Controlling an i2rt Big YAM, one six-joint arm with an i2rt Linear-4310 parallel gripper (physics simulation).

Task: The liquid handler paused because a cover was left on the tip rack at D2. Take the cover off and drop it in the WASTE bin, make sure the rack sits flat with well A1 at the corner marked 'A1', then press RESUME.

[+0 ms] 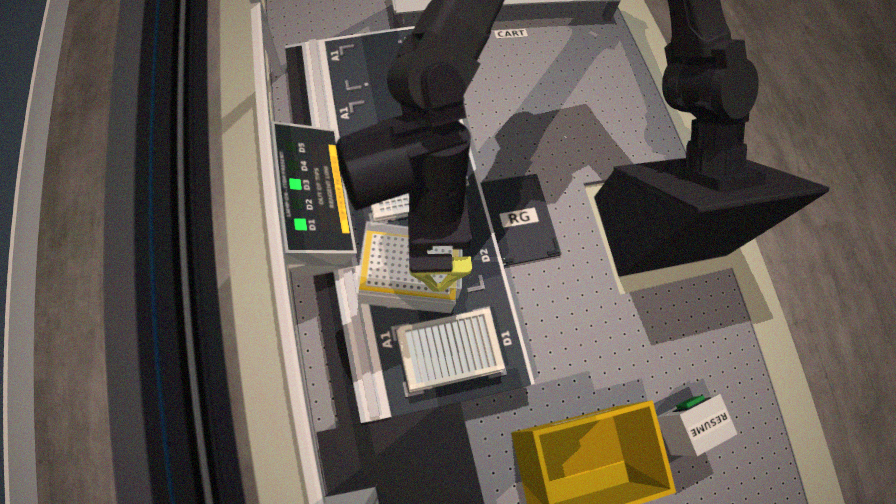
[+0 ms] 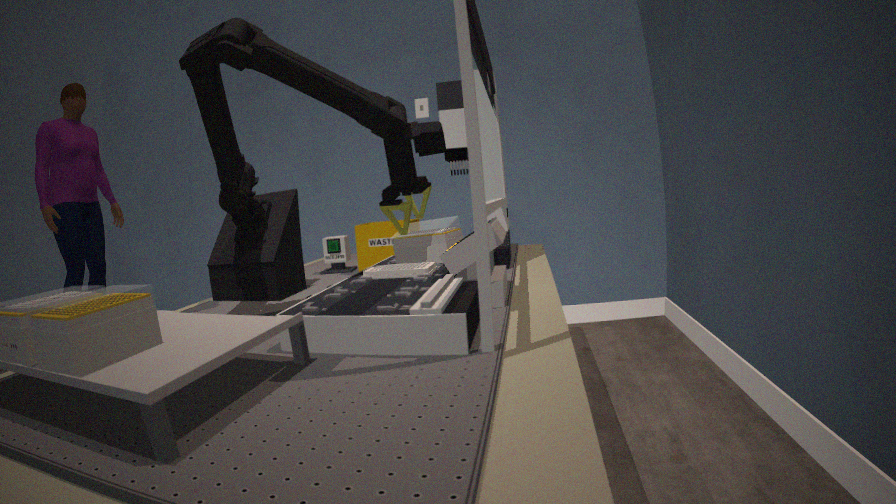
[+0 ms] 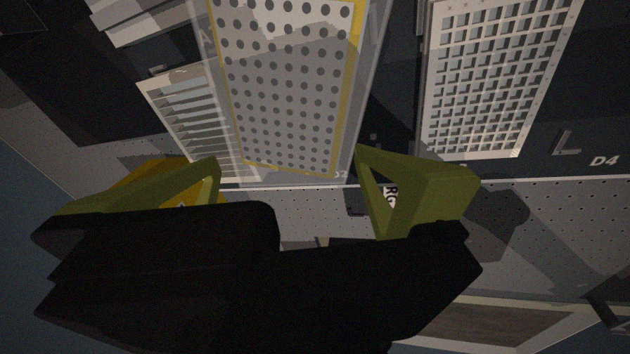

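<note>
The tip rack with a yellow top frame stands at D2 on the dark deck. A clear cover sits on it. The rack looks turned a little out of line with the deck's markings. My gripper is open and empty. It hangs just above the rack's edge on the D2 label side, with one yellow-green finger to each side. The yellow WASTE bin stands at the front. The green RESUME button sits on a white box beside it.
A ribbed reservoir sits at D1 and a deep-well plate at D3. A status panel and the handler's gantry post stand behind the rack. The RG pad and my arm's base lie to the right. A person stands beyond a cart.
</note>
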